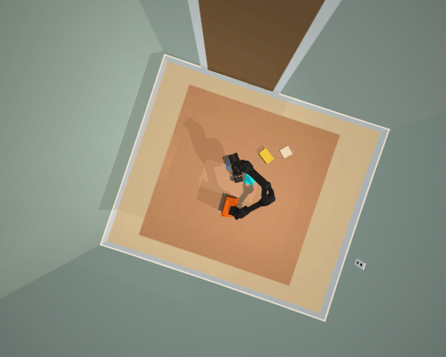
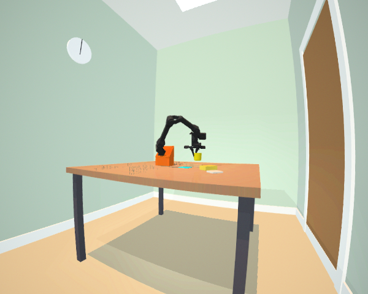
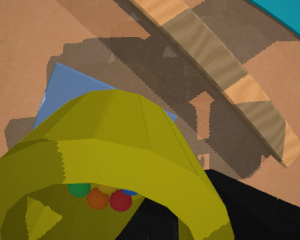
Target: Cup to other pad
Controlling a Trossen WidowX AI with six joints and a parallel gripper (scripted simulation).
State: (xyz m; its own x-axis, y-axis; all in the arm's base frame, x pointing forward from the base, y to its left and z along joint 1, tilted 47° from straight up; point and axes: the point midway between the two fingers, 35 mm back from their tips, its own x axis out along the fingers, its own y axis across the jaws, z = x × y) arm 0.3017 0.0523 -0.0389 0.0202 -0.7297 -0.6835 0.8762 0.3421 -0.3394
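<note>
Now: the cyan pad 140 mm to the right of my gripper tip, 90 mm below it and 30 mm behind it. Also, from my gripper tip: cream tile: 350 mm to the right, 270 mm ahead, 80 mm below; light blue pad: 90 mm below, 40 mm to the left, 40 mm ahead; yellow block: 210 mm to the right, 190 mm ahead, 70 mm below.
</note>
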